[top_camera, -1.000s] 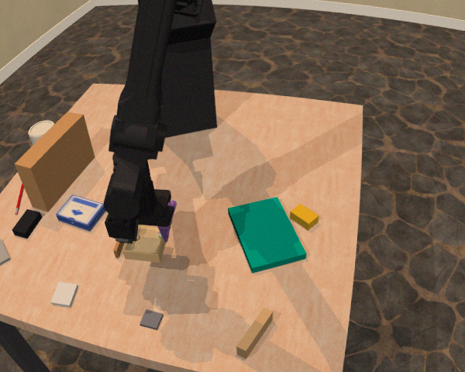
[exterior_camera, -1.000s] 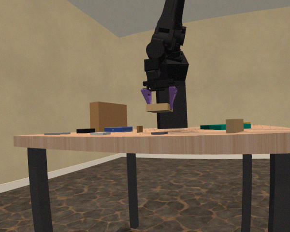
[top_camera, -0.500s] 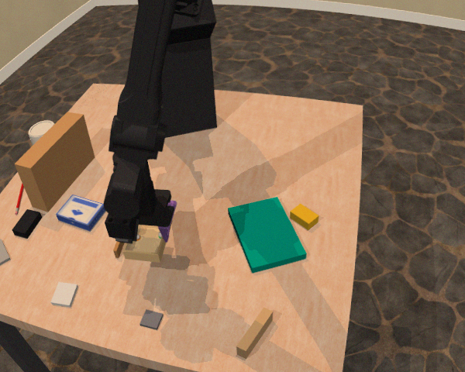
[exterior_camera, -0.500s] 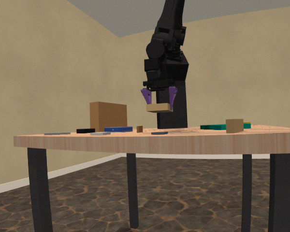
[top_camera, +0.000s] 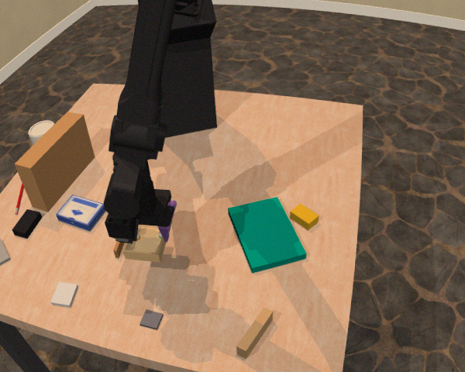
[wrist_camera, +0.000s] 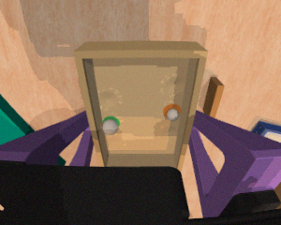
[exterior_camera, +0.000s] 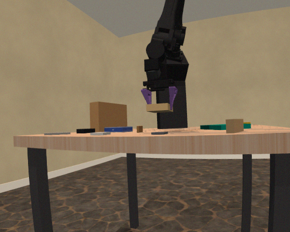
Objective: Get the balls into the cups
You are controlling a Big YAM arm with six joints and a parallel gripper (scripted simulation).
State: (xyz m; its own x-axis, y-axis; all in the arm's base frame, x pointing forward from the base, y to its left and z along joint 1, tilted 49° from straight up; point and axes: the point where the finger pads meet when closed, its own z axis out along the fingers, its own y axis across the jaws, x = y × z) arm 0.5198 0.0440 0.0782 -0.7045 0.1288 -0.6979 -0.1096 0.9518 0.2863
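Right now my hand is 10 mm above the wooden puzzle. Also, from my hand: grey tile: 130 mm ahead, 50 mm to the left, 80 mm below; green book: 130 mm behind, 200 mm to the left, 70 mm below; white tile: 140 mm ahead, 150 mm to the right, 80 mm below.
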